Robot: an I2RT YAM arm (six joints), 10 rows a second.
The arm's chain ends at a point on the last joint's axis. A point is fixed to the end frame.
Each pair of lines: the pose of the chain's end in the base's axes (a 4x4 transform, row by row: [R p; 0 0 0 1], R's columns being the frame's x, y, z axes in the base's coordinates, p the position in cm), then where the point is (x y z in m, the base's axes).
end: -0.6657, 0.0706, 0.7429, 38.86; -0.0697, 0.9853, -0.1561, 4.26; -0.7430, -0.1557, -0.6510, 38.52; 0, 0, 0, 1
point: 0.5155 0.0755 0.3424
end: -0.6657, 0.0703, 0.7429, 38.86; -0.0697, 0.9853, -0.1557, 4.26; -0.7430, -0.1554, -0.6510, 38.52; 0, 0, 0, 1
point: 0.5155 0.0755 0.3424
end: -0.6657, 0.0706, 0.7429, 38.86; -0.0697, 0.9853, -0.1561, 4.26; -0.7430, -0.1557, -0.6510, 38.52; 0, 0, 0, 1
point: 0.5155 0.0755 0.3424
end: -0.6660, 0.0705, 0.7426, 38.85; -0.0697, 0.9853, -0.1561, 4.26; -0.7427, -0.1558, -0.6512, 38.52; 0, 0, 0, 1
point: 0.5154 0.0755 0.3424
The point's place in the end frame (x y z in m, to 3 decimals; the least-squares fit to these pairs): -0.055 0.048 0.117
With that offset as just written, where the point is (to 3 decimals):
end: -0.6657, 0.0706, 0.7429, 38.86; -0.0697, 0.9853, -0.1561, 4.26; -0.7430, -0.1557, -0.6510, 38.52; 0, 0, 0, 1
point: 0.516 0.075 0.342
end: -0.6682, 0.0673, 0.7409, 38.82; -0.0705, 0.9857, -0.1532, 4.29; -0.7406, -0.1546, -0.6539, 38.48; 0, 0, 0, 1
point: 0.515 0.076 0.342
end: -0.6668, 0.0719, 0.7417, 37.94; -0.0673, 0.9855, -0.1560, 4.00; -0.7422, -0.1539, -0.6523, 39.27; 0, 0, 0, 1
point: 0.506 0.073 0.350
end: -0.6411, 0.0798, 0.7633, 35.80; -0.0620, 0.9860, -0.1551, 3.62; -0.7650, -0.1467, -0.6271, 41.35; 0, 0, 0, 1
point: 0.486 0.069 0.375
